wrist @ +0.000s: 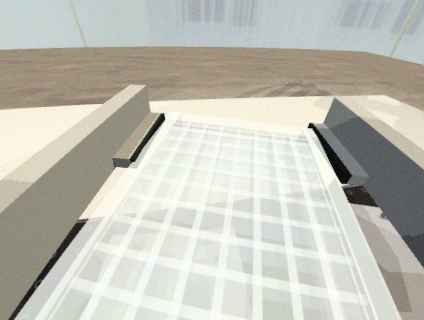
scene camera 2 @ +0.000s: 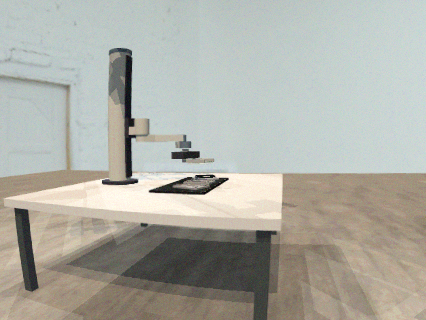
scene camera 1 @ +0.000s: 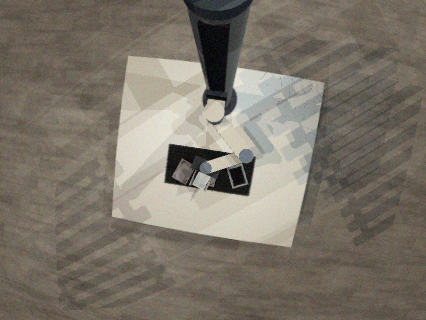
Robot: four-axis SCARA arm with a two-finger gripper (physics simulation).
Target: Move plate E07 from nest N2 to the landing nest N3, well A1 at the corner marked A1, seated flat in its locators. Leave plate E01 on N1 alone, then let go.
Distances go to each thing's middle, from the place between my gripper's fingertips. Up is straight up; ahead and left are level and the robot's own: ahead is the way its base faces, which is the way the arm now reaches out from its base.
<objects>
My gripper is now 60 mm past the pale gridded plate (wrist: 214, 211), 20 mm to the right of it and 10 mm above it.
</objects>
